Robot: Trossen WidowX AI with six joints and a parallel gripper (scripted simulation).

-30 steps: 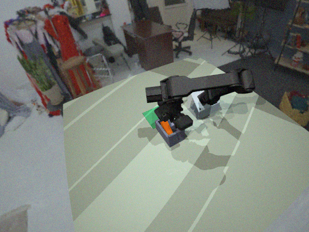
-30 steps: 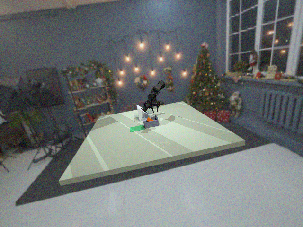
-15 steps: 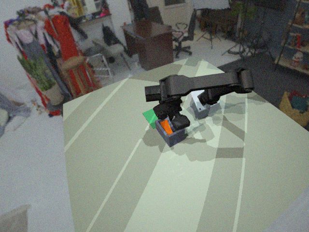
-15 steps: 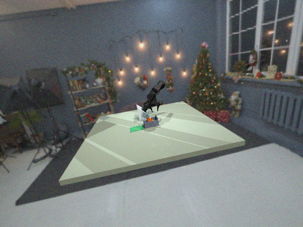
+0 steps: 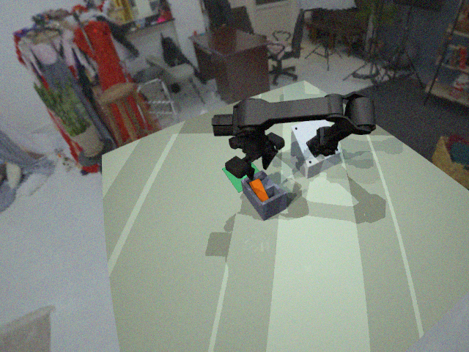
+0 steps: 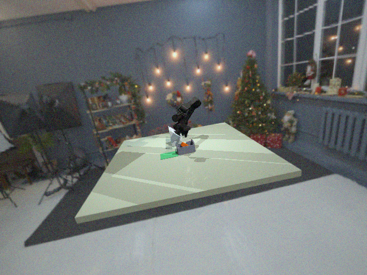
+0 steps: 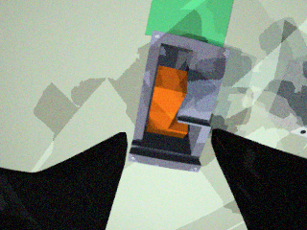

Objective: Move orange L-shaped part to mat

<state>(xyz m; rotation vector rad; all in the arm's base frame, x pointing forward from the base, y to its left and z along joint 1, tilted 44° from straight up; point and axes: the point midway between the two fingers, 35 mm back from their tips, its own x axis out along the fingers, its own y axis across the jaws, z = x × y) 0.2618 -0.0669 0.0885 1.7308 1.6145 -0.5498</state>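
Now: the orange L-shaped part 100 mm below my gripper tip, 20 mm to the left of it and 10 mm behind it. The rest, counted from my gripper tip: green mat: 160 mm to the right, 160 mm below, 30 mm behind.
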